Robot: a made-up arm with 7 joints.
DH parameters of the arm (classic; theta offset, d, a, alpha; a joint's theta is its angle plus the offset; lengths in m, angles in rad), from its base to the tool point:
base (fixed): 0 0 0 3.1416
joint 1: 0 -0.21 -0.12 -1.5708
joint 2: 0 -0.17 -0.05 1.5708
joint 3: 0 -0.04 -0.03 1.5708
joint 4: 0 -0.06 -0.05 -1.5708
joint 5: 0 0.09 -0.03 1.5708
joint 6: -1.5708 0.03 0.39 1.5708
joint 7: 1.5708 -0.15 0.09 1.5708
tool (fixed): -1.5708 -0.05 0 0
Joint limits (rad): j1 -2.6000..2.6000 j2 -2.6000..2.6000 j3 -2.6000..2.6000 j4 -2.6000..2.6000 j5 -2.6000..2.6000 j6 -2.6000..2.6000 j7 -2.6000..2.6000
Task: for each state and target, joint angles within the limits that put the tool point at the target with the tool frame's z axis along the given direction. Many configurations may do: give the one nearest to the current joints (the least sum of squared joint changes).
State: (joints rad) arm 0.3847 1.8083 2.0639 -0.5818 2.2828 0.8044 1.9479
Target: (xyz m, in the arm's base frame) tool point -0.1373 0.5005 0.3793 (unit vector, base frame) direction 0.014 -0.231 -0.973
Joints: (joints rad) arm -0.1540 1.5268 2.6000 -0.6938 2.4792 0.5456 2.3914
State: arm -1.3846 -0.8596 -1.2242 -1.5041 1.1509 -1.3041 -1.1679
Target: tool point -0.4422 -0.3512 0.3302 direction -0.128 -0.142 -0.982
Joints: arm -0.6978 -0.6698 -1.2971 -1.7342 1.0069 -1.1156 -1.4647
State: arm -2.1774 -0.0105 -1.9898 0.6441 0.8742 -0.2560 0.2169
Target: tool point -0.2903 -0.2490 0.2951 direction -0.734 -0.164 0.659
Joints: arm -2.3461 -0.1914 -1.5312 0.6117 1.0048 0.2670 -0.0297
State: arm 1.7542 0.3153 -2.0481 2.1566 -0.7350 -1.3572 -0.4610
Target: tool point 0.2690 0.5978 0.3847 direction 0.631 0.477 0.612
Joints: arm 1.3025 0.6942 -2.1753 2.0599 -0.2623 -1.4211 -0.3290
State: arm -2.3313 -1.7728 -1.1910 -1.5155 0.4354 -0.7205 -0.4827
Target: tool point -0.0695 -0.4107 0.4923 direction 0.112 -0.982 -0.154
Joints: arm -1.6381 -1.6199 -1.2651 -2.0520 0.4546 -1.0095 -0.6064
